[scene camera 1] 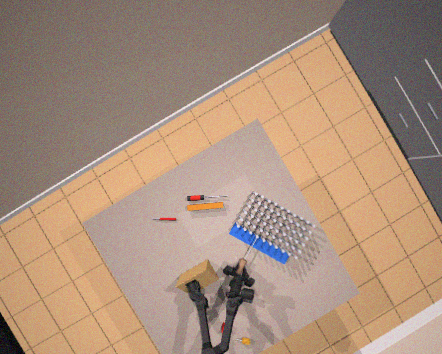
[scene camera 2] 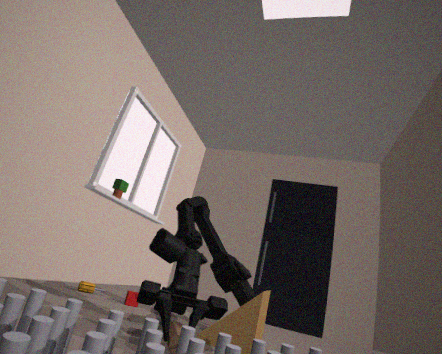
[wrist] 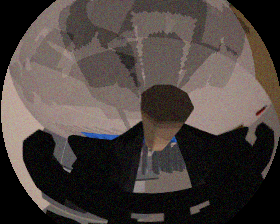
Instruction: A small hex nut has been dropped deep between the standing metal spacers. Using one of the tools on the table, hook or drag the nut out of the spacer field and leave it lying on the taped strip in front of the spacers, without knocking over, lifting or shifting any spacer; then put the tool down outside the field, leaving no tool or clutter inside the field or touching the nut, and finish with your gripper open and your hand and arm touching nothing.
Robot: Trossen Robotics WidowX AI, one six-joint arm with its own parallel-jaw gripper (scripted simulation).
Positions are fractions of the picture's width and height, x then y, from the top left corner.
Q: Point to a hook tool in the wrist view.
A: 0.59, 0.49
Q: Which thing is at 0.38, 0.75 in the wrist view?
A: My gripper.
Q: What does my gripper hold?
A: A hook tool.
